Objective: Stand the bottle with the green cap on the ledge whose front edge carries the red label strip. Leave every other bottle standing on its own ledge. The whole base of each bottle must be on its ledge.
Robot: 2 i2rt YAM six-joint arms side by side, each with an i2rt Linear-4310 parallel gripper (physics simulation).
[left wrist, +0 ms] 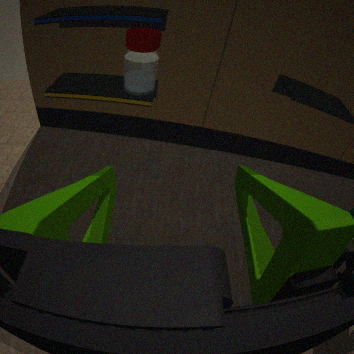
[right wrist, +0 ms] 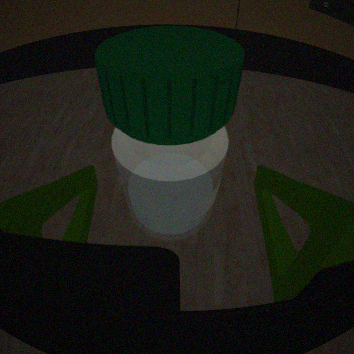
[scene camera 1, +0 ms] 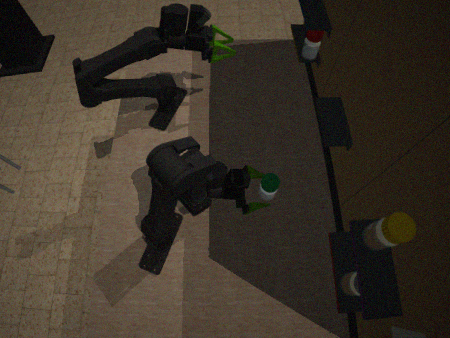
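Seen in the pictures: left gripper, fingertip midpoint: [left wrist: 174, 174] [scene camera 1: 234, 46]; right gripper, fingertip midpoint: [right wrist: 175, 174]; left arm's base, link origin: [scene camera 1: 168, 108]; right arm's base, link origin: [scene camera 1: 161, 241].
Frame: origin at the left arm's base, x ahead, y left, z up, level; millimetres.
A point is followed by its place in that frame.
Observation:
The bottle with the green cap [scene camera 1: 269, 186] @(z 105, x 466, y -200 mm) [right wrist: 170, 85] @(z 101, x 440, y -195 mm) stands upright on the table. My right gripper [scene camera 1: 266, 189] @(z 31, x 465, y -186 mm) [right wrist: 175, 174] @(z 31, x 465, y -186 mm) is open, its fingers on either side of the bottle with gaps at both sides. My left gripper [scene camera 1: 234, 45] @(z 257, x 219, y 139 mm) [left wrist: 174, 174] @(z 257, x 219, y 139 mm) is open and empty above the table's far-left part. The ledge with the red strip [scene camera 1: 342, 250] @(z 156, x 701, y -314 mm) is at the lower right in the scene view. A yellow-capped bottle [scene camera 1: 395, 230] @(z 401, x 704, y -309 mm) and a partly hidden bottle [scene camera 1: 349, 283] @(z 212, x 719, y -395 mm) are at the ledges there; which ledge bears each is unclear. A red-capped bottle [scene camera 1: 311, 46] @(z 217, x 441, y 283 mm) [left wrist: 141, 65] @(z 210, x 417, y 294 mm) stands on the yellow-strip ledge [left wrist: 85, 87] @(z 156, x 383, y 388 mm).
A blue-strip ledge [left wrist: 100, 15] @(z 292, x 379, y 347 mm) is above the red-capped bottle. Another dark ledge [scene camera 1: 334, 122] @(z 226, x 576, y 1 mm) is on the wall midway along. An upper ledge [scene camera 1: 382, 292] @(z 296, x 757, y -401 mm) overhangs part of the red-strip ledge. A dark ledge corner [right wrist: 335, 7] @(z 130, x 746, y -288 mm) shows at the top right of the right wrist view.

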